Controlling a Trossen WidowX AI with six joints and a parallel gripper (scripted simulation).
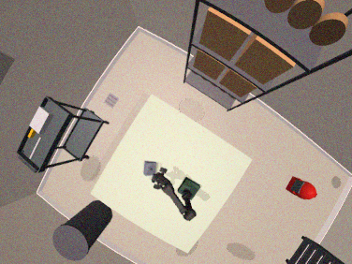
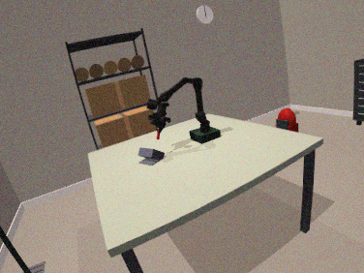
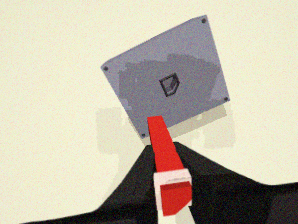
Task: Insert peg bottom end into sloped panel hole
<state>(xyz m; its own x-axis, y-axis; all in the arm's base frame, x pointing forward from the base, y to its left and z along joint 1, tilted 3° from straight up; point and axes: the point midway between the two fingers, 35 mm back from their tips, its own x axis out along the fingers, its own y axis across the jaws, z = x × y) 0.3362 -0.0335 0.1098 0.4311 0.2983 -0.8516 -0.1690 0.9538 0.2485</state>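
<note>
My gripper tip is now 110 mm above the grey sloped panel, 90 mm short of it and 10 mm to the right of it. Round my gripper tip: red peg 20 mm above, 10 mm behind.
</note>
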